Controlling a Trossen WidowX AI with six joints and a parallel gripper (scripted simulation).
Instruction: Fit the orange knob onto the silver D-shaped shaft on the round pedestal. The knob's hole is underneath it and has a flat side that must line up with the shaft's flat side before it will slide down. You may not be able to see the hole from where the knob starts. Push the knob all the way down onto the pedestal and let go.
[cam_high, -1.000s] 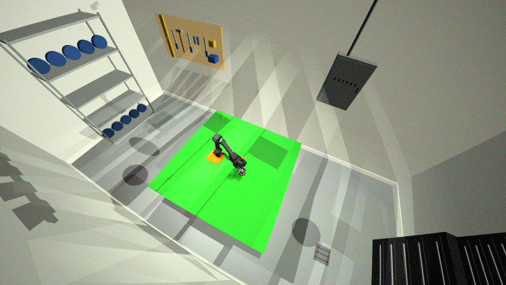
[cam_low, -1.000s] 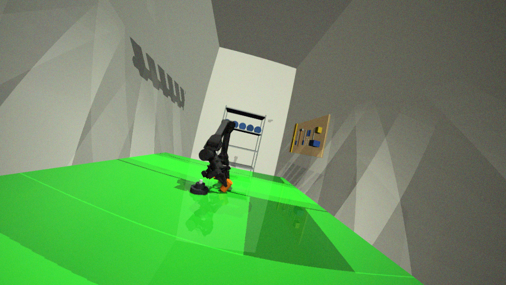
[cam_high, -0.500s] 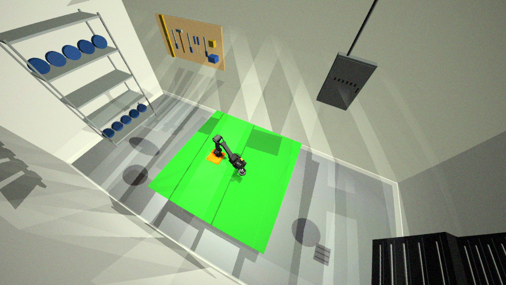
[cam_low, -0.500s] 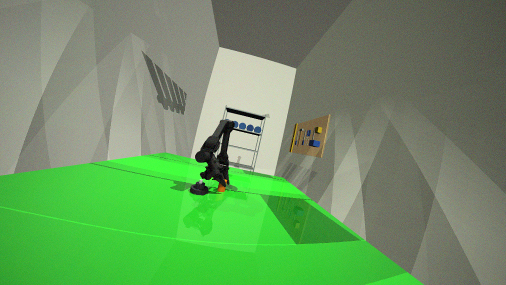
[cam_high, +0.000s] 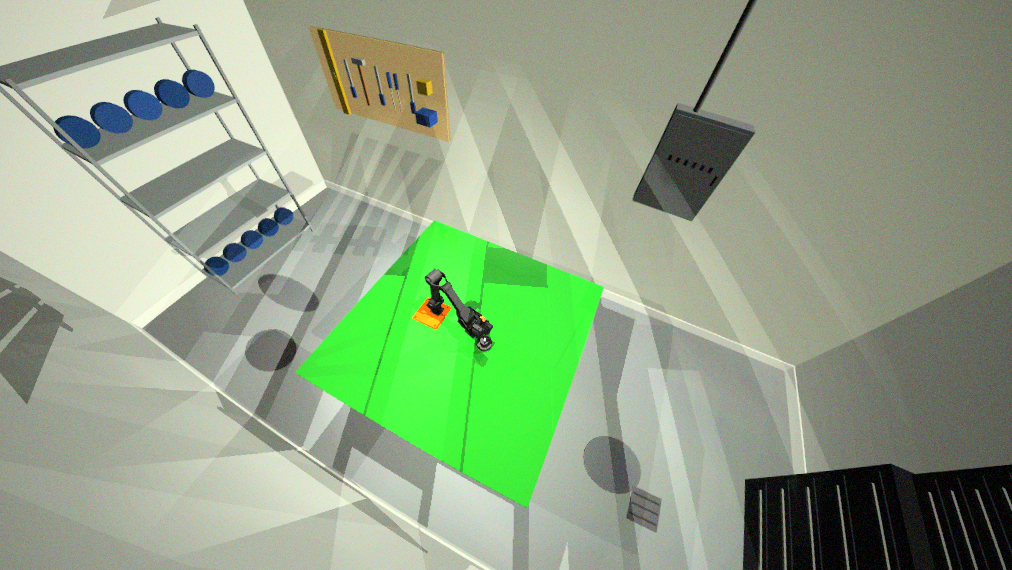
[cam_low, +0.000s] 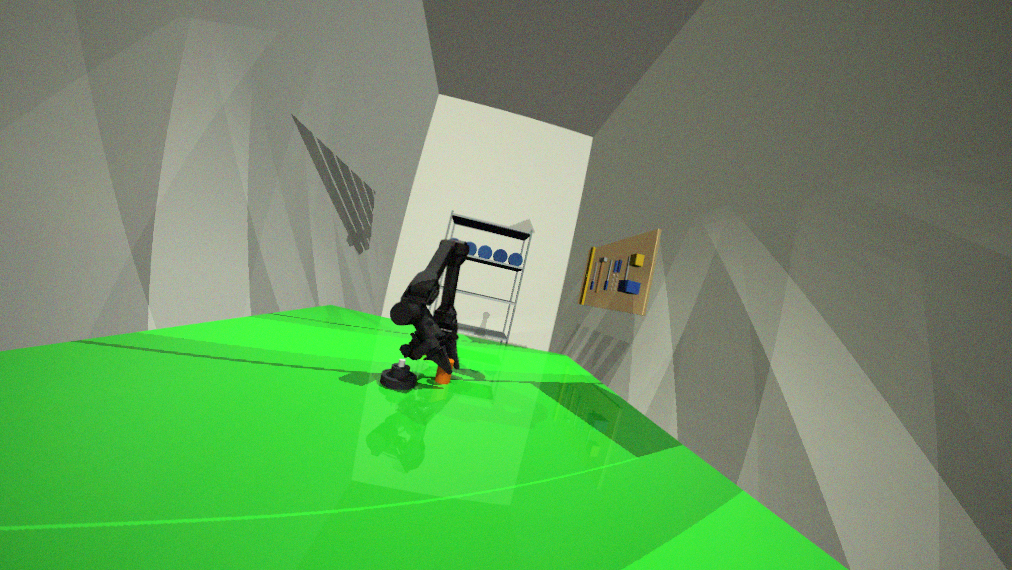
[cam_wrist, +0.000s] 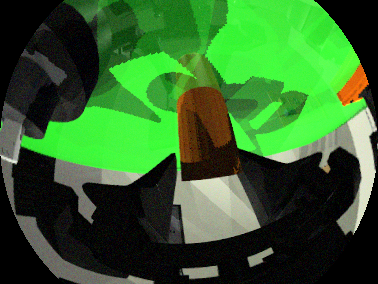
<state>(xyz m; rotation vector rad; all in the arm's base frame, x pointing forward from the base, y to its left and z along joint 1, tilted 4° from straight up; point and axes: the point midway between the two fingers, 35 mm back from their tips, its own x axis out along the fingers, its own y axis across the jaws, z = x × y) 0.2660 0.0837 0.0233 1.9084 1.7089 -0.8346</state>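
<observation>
Right now the orange knob is 30 mm to the right of my gripper tip and 10 mm above it. The rest, counted from my gripper tip: dark round pedestal: 120 mm to the right, 80 mm ahead, 10 mm below.
</observation>
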